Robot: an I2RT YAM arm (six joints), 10 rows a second.
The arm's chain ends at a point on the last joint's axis. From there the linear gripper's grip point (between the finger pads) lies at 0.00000 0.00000 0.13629 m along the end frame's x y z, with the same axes.
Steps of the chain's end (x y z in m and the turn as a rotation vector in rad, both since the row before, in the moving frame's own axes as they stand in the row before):
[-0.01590, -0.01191, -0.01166, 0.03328, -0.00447, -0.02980]
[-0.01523, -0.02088, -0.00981, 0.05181, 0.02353, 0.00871]
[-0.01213, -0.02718, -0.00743, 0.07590, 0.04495, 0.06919]
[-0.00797, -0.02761, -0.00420, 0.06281, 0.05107, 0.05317]
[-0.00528, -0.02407, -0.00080, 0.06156, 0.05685, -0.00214]
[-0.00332, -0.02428, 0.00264, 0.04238, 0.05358, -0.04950]
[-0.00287, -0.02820, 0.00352, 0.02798, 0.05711, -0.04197]
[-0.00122, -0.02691, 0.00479, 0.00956, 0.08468, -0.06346]
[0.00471, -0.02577, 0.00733, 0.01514, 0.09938, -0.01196]
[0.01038, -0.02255, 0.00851, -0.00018, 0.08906, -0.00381]
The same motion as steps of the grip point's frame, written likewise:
[-0.01658, -0.01644, -0.01174, 0.03328, -0.00447, -0.02980]
[-0.01199, -0.02792, -0.01003, 0.05181, 0.02353, 0.00871]
[-0.00566, -0.03729, -0.00796, 0.07590, 0.04495, 0.06919]
[-0.00079, -0.03597, -0.00465, 0.06281, 0.05107, 0.05317]
[0.00245, -0.03246, -0.00128, 0.06156, 0.05685, -0.00214]
[0.00383, -0.03023, 0.00232, 0.04238, 0.05358, -0.04950]
[0.00483, -0.03217, 0.00324, 0.02798, 0.05711, -0.04197]
[0.01026, -0.02858, 0.00430, 0.00956, 0.08468, -0.06346]
[0.01822, -0.02791, 0.00664, 0.01514, 0.09938, -0.01196]
[0.02250, -0.02255, 0.00797, -0.00018, 0.08906, -0.00381]

